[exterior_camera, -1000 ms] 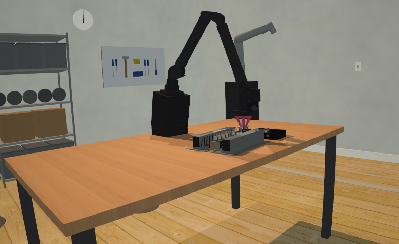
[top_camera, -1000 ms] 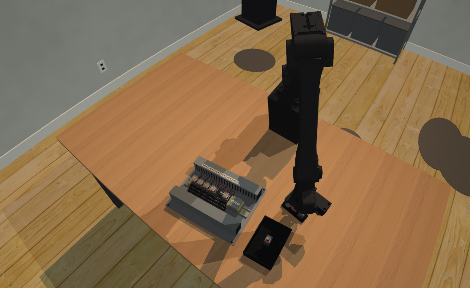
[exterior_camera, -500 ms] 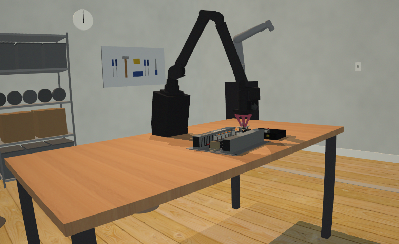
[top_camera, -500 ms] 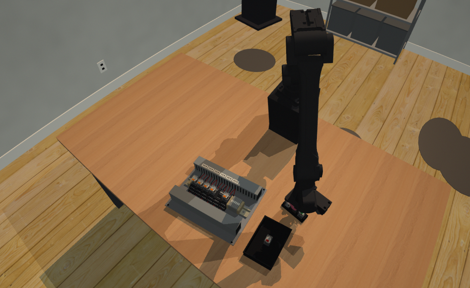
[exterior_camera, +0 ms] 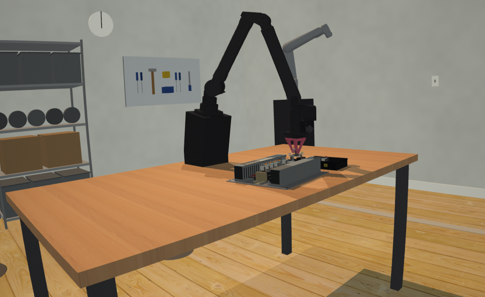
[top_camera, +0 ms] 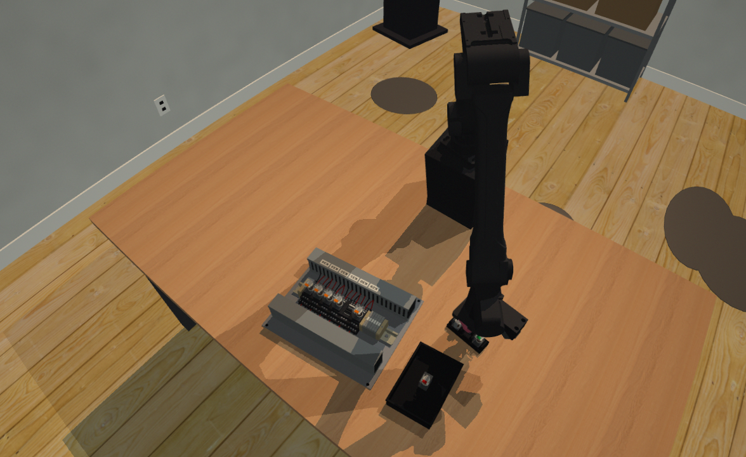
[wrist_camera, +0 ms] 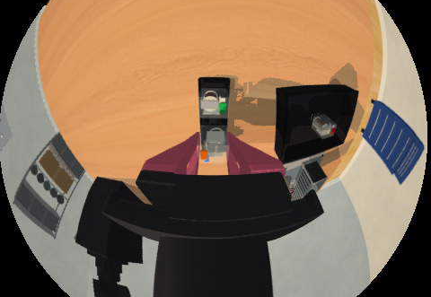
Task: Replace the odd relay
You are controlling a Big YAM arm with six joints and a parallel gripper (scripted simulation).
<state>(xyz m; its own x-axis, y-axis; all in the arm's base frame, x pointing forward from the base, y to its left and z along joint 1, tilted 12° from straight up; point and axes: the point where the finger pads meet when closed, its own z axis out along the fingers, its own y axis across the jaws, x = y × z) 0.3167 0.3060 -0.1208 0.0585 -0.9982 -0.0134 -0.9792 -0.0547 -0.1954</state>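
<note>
Right now my hand is 3 cm to the left of the blue-button relay and 3 cm above it. Also, from my hand: black tray (17 cm ahead, 4 cm below, 2 cm to the left); green-button relay (3 cm to the left, 3 cm below); black spare holder (5 cm below).
</note>
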